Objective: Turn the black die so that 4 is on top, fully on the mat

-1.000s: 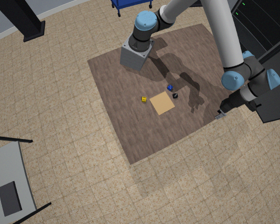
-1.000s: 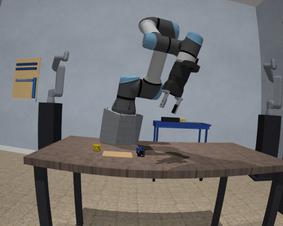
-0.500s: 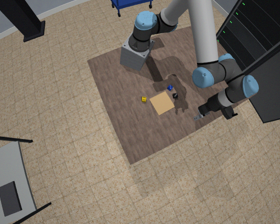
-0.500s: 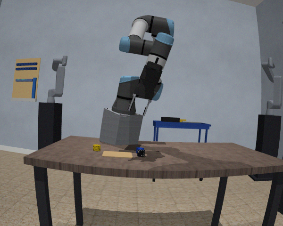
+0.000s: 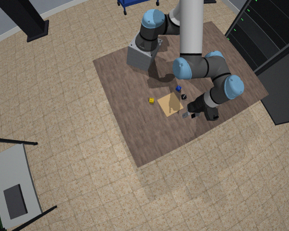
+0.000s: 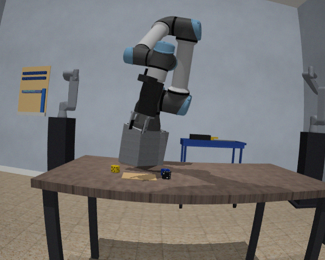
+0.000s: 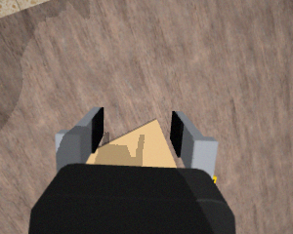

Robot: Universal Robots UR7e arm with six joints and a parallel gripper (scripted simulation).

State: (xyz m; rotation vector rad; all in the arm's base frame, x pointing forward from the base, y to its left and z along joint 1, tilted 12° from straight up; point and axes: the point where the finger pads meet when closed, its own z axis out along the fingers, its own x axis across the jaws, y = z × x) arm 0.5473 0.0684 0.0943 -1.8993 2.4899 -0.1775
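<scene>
Now: the yellow die 210 mm behind my hand, 190 mm below it and 140 mm to the right of it. The rest, counted from my hand: blue die (250 mm behind, 190 mm below, 80 mm to the left); black die (190 mm below, 170 mm behind, 90 mm to the left); tan mat (210 mm below, 150 mm behind, 20 mm to the right).
</scene>
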